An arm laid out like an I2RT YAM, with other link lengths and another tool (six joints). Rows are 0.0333 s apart.
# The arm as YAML. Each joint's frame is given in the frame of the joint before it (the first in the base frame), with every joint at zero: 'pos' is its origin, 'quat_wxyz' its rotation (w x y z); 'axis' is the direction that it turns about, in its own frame. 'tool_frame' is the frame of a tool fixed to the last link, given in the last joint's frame.
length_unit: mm
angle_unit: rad
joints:
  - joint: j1
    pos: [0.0, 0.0, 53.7]
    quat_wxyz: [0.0, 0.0, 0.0, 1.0]
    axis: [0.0, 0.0, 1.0]
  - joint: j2
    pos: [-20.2, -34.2, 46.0]
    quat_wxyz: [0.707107, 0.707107, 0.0, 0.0]
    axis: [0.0, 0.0, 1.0]
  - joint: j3
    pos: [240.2, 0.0, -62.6]
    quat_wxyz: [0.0, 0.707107, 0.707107, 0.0]
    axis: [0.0, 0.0, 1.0]
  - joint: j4
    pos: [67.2, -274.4, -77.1]
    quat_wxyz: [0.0, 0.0, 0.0, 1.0]
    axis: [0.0, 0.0, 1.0]
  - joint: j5
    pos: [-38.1, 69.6, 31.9]
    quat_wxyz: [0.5, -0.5, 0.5, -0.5]
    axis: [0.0, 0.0, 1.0]
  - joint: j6
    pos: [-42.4, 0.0, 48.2]
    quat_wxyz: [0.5, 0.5, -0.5, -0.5]
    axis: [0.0, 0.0, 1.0]
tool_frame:
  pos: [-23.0, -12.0, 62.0]
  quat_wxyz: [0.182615, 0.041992, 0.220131, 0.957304]
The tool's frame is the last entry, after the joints.
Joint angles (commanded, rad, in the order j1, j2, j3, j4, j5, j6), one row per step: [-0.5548, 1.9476, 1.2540, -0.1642, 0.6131, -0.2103]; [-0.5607, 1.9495, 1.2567, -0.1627, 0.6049, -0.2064]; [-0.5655, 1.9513, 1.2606, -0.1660, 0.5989, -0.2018]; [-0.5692, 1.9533, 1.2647, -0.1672, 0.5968, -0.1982]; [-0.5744, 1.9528, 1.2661, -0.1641, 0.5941, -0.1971]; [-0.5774, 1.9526, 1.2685, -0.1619, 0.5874, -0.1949]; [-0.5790, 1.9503, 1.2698, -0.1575, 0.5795, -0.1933]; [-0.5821, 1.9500, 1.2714, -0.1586, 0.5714, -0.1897]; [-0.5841, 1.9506, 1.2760, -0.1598, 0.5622, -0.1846]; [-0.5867, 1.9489, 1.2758, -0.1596, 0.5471, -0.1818]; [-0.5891, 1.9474, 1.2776, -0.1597, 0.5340, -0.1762]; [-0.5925, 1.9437, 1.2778, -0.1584, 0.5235, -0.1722]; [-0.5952, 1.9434, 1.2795, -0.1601, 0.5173, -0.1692]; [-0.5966, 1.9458, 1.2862, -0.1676, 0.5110, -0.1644]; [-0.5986, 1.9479, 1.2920, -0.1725, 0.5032, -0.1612]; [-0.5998, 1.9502, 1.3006, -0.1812, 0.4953, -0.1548]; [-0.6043, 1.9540, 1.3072, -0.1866, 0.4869, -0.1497]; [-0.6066, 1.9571, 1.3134, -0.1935, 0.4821, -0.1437]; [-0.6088, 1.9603, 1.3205, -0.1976, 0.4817, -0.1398]
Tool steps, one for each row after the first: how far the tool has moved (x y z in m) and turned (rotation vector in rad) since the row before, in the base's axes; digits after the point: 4 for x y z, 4 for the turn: [-0.0002, -0.0022, 0.0001, 0.0046, -0.0082, -0.0029]; [-0.0004, -0.0018, 0.0002, 0.0052, -0.0049, -0.0037]; [-0.0001, -0.0018, 0.0005, 0.0014, -0.0044, -0.0046]; [-0.0006, -0.0023, 0.0010, -0.0008, -0.0061, -0.0041]; [0.0004, -0.0012, 0.0011, 0.0019, -0.0084, 0.0001]; [0.0010, -0.0006, 0.0018, 0.0008, -0.0111, 0.0027]; [0.0000, -0.0008, 0.0005, 0.0052, -0.0067, 0.0001]; [0.0010, -0.0007, 0.0011, 0.0051, -0.0100, 0.0010]; [0.0005, 0.0000, 0.0004, 0.0089, -0.0097, 0.0058]; [0.0008, -0.0003, 0.0011, 0.0074, -0.0122, 0.0029]; [0.0001, -0.0008, 0.0018, 0.0043, -0.0116, 0.0012]; [-0.0001, -0.0008, 0.0005, 0.0042, -0.0050, -0.0004]; [0.0006, -0.0005, 0.0005, 0.0066, -0.0035, -0.0002]; [0.0007, -0.0007, 0.0005, 0.0061, -0.0046, 0.0012]; [0.0011, -0.0005, 0.0011, 0.0076, -0.0060, 0.0000]; [0.0001, -0.0017, 0.0000, 0.0077, -0.0051, -0.0022]; [0.0002, -0.0009, 0.0001, 0.0064, -0.0032, -0.0030]; [0.0004, -0.0015, 0.0008, 0.0012, -0.0028, -0.0045]
